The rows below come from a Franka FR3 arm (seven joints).
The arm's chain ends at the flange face. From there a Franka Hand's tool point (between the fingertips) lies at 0.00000 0.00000 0.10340 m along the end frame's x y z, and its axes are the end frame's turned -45 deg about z.
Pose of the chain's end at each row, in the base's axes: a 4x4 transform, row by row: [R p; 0 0 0 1], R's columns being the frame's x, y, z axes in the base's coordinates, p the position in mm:
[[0.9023 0.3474 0.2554 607.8], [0.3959 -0.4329 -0.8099 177.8], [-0.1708 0.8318 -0.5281 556.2], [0 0 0 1]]
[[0.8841 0.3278 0.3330 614.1], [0.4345 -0.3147 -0.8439 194.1], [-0.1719 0.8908 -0.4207 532.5], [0 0 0 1]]
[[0.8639 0.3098 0.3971 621.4], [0.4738 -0.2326 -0.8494 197.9], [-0.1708 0.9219 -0.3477 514.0], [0 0 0 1]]
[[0.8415 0.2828 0.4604 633.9], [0.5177 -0.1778 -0.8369 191.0], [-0.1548 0.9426 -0.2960 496.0], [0 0 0 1]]
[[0.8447 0.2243 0.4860 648.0], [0.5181 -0.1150 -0.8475 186.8], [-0.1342 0.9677 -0.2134 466.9], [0 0 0 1]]
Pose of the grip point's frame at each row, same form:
[[0.3924 0.8837 0.2554 634.2], [0.5861 -0.0262 -0.8099 94.1], [-0.7089 0.4674 -0.5281 501.6], [0 0 0 1]]
[[0.3934 0.8569 0.3330 648.5], [0.5298 0.0847 -0.8439 106.8], [-0.7514 0.5083 -0.4207 489.0], [0 0 0 1]]
[[0.3918 0.8299 0.3971 662.5], [0.4995 0.1706 -0.8494 110.1], [-0.7727 0.5311 -0.3477 478.0], [0 0 0 1]]
[[0.3951 0.7950 0.4604 681.5], [0.4918 0.2403 -0.8369 104.5], [-0.7760 0.5571 -0.2960 465.4], [0 0 0 1]]
[[0.4387 0.7559 0.4860 698.3], [0.4477 0.2850 -0.8475 99.2], [-0.7792 0.5894 -0.2134 444.8], [0 0 0 1]]

